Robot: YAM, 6 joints.
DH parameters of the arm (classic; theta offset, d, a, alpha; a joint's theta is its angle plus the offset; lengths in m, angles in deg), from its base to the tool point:
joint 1: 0 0.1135 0.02 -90
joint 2: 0 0 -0.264 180
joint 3: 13.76 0 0.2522 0
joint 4: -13.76 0 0.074 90
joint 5: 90 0 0 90
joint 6: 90 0.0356 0 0
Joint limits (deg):
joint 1: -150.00..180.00
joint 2: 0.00..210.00
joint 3: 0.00..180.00
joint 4: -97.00..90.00
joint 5: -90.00..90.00
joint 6: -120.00..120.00
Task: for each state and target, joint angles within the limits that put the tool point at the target. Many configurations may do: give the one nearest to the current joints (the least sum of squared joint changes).
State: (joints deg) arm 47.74 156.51 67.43 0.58 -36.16 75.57
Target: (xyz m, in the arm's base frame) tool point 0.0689 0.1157 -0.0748
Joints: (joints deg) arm 49.77 148.16 33.34 -13.41 -38.41 75.57
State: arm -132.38 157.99 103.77 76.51 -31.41 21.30
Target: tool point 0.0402 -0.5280 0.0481
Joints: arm -87.86 158.39 95.35 79.06 -35.00 21.30
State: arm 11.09 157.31 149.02 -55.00 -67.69 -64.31
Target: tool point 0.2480 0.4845 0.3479
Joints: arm 59.51 147.37 163.62 -38.66 -64.45 -64.31
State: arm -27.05 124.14 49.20 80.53 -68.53 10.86
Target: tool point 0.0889 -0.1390 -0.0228
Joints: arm -68.83 141.11 11.52 71.18 -66.67 10.86
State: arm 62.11 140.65 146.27 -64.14 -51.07 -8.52
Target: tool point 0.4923 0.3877 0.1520
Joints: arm 36.52 169.89 163.49 -16.21 -31.50 -8.52
